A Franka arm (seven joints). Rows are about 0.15 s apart.
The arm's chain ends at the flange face. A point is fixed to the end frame.
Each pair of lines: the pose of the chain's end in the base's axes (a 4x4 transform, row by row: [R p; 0 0 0 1], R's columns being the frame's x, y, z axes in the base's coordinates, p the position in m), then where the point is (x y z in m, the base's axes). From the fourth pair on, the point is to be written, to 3 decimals.
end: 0.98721, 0.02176, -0.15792, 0.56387; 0.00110, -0.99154, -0.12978, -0.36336; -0.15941, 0.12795, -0.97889, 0.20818; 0, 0, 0, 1
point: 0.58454 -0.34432 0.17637
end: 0.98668, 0.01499, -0.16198, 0.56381; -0.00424, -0.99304, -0.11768, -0.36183; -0.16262, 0.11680, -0.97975, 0.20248; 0, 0, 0, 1
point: 0.58452 -0.34258 0.17082
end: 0.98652, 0.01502, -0.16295, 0.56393; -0.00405, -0.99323, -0.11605, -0.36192; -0.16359, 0.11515, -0.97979, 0.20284; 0, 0, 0, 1
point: 0.58461 -0.34262 0.17119
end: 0.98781, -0.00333, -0.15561, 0.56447; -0.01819, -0.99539, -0.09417, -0.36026; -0.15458, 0.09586, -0.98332, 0.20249; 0, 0, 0, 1
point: 0.586 -0.341 0.171
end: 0.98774, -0.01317, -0.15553, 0.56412; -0.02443, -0.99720, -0.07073, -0.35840; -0.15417, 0.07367, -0.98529, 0.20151; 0, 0, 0, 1
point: 0.586 -0.338 0.171
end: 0.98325, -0.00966, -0.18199, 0.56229; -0.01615, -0.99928, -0.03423, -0.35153; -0.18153, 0.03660, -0.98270, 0.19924; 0, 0, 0, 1
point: 0.583 -0.330 0.169
